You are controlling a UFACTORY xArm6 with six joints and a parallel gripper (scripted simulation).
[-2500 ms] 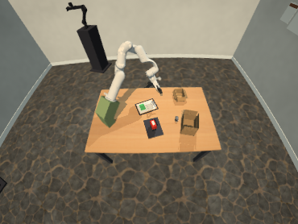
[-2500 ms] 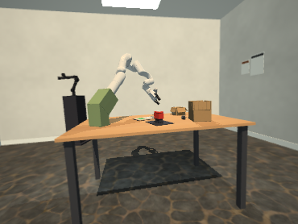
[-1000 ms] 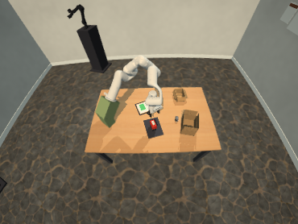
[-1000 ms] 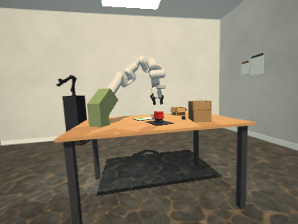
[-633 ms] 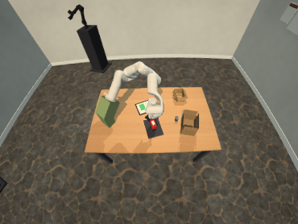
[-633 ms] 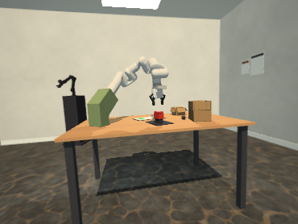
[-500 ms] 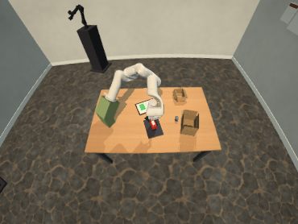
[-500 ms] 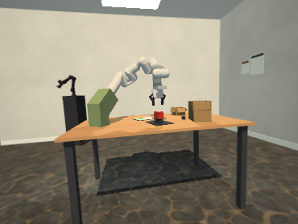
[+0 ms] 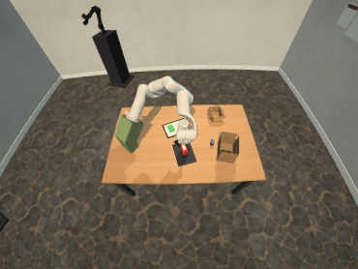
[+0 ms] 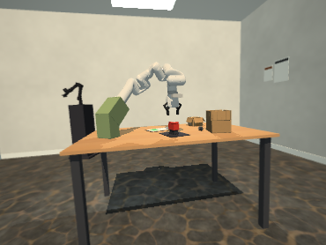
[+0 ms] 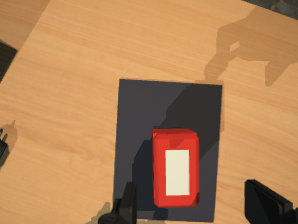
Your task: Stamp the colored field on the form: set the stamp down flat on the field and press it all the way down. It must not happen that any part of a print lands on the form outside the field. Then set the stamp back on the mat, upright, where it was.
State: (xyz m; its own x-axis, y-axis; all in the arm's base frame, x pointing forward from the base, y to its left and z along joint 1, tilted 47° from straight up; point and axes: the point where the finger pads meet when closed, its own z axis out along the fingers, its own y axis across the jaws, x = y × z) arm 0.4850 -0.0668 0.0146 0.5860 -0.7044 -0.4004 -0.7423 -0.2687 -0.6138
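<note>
Right now my hand is 12 cm above the red stamp. From my hand the other things lie so: small dark object: 23 cm ahead, 17 cm to the left, 15 cm below; then form: 15 cm behind, 27 cm to the left, 16 cm below; then dark mat: 16 cm below.
</note>
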